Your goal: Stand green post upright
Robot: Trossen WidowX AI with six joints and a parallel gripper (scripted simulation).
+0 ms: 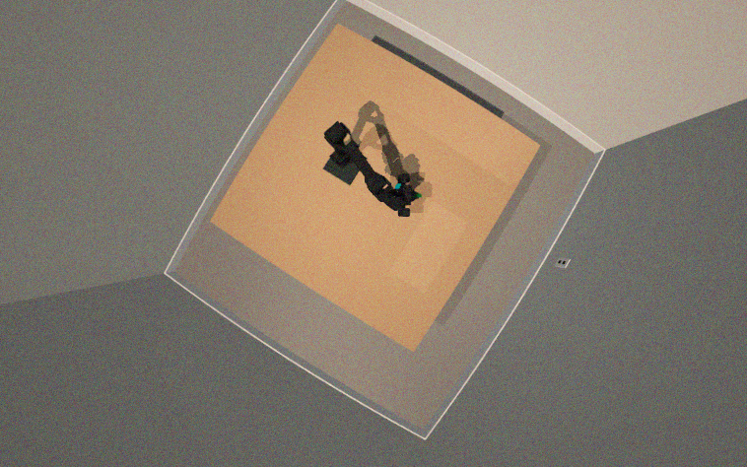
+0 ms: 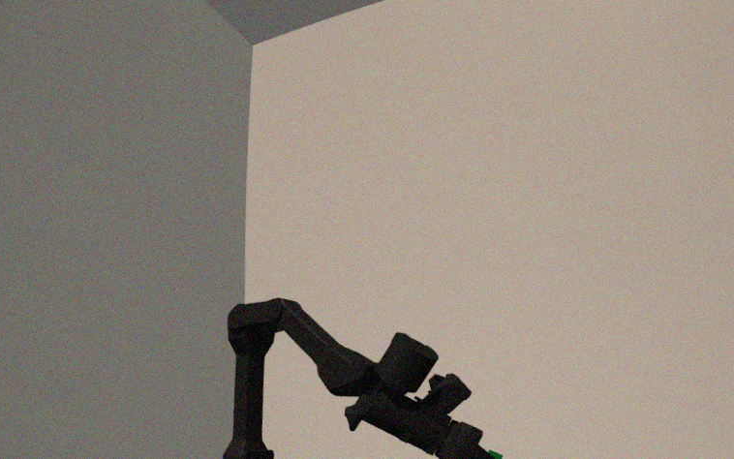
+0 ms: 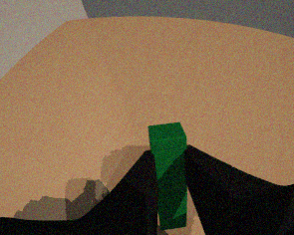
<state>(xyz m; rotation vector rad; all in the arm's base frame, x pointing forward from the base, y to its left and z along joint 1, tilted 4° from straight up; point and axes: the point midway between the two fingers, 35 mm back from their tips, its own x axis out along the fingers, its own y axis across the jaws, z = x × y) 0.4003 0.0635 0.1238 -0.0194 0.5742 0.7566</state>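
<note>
The cyan circle is 90 mm behind my gripper tip, 10 mm to the right of it and 130 mm below it. The rest, counted from my gripper tip: green post (10 mm behind, 20 mm below).
</note>
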